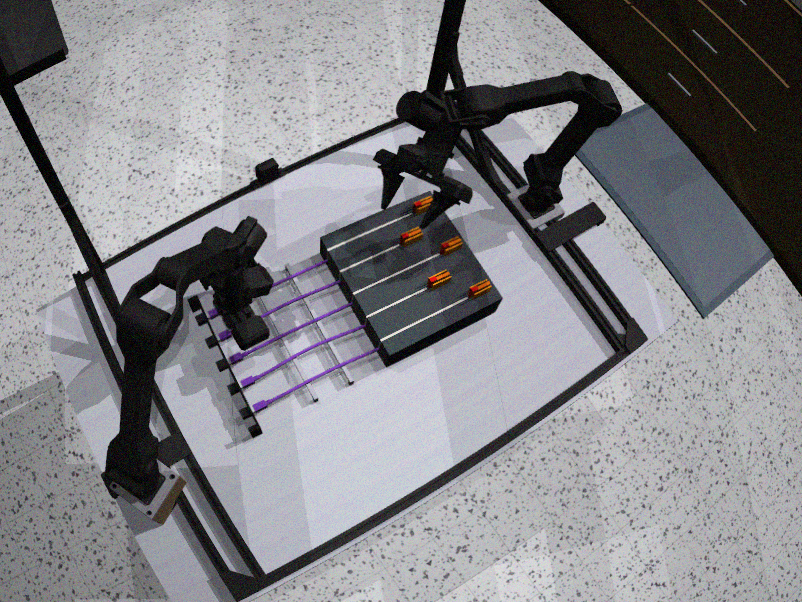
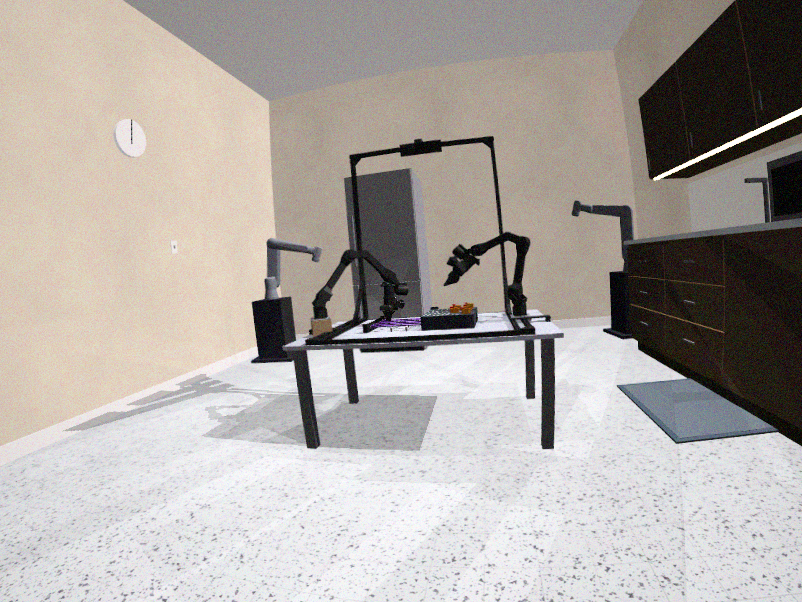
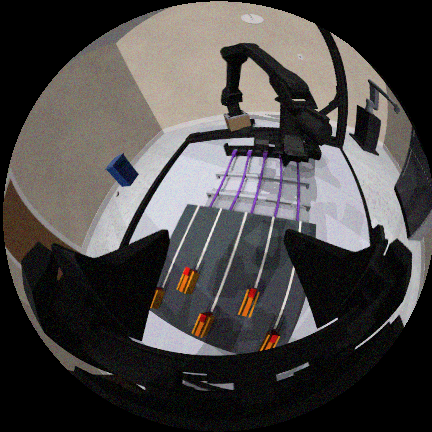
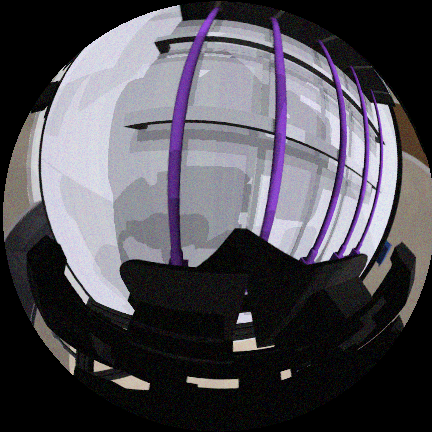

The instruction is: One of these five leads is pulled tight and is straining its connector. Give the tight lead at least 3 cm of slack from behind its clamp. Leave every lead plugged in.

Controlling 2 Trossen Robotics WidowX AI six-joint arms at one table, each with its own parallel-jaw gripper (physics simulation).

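Places are measured from the left arm's base along level axes (x back, y right, z up), in millimetres.
Pixels of known places: left gripper, fingertip midpoint: (image 1: 401, 218) (image 2: 445, 283) (image 3: 228, 235); right gripper, fingertip midpoint: (image 1: 236, 327) (image 3: 284, 165) (image 4: 239, 234); left arm's base, link origin: (image 1: 536, 203) (image 2: 520, 315); right arm's base, link origin: (image 1: 143, 481) (image 2: 320, 318) (image 3: 234, 113).
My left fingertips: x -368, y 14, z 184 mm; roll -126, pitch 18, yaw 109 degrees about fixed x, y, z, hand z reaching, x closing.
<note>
Ahead of a thing's pixels: the offset from my left fingertips to its middle. "spot": to the spot under its first point.
Five purple leads @(spot: dx -229, dy -26, dz -182 mm) (image 1: 297, 330) (image 3: 259, 181) (image 4: 278, 120) run side by side from a black connector strip @(spot: dx -394, dy -163, dz -164 mm) (image 1: 254, 428) (image 3: 241, 147) to a dark block (image 1: 369, 245) (image 3: 225, 238). On the block they continue as white lines to orange clamps (image 1: 439, 278) (image 3: 249, 301). My right gripper (image 1: 246, 331) (image 2: 390, 311) (image 4: 239, 234) is shut and empty. It sits low over the plug end of the second lead from the back and hides that plug. My left gripper (image 1: 407, 214) (image 2: 452, 276) (image 3: 228, 235) is open and empty, hovering above the block's far end near the rearmost clamp @(dx +111, dy +68, dz -140 mm) (image 1: 423, 203).
Two clear guide bars @(spot: dx -266, dy -149, dz -187 mm) (image 1: 310, 395) cross the leads between the strip and the block. A black frame (image 1: 518, 427) edges the table, and a gantry post (image 1: 446, 48) rises at the back. A grey mat (image 1: 650, 191) lies on the floor.
</note>
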